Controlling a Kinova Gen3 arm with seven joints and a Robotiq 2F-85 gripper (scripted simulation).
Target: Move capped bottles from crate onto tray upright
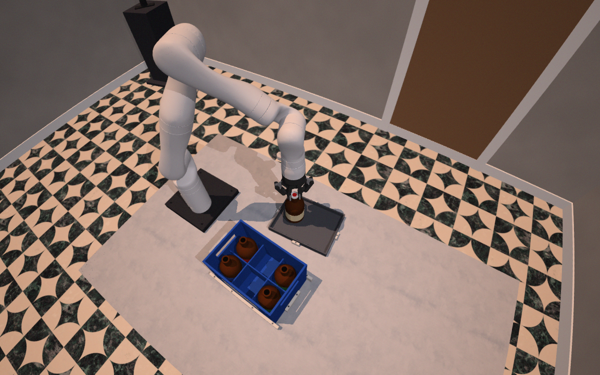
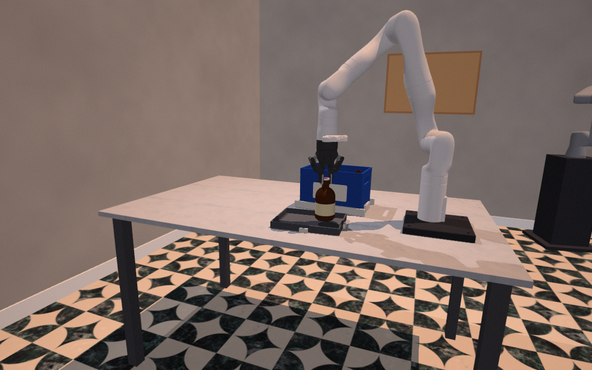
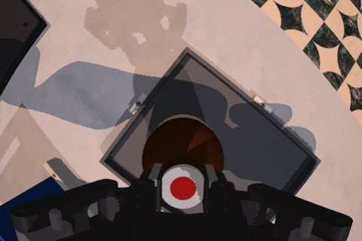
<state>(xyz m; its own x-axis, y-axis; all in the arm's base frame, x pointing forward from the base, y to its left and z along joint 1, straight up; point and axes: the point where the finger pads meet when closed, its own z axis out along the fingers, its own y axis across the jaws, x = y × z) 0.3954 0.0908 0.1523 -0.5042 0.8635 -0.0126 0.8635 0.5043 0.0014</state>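
Right now my hand is 70 mm above the brown capped bottle. The rest, counted from my hand: dark tray: 160 mm below, 50 mm ahead, 10 mm to the right; then blue crate: 280 mm to the right, 90 mm below, 30 mm behind.
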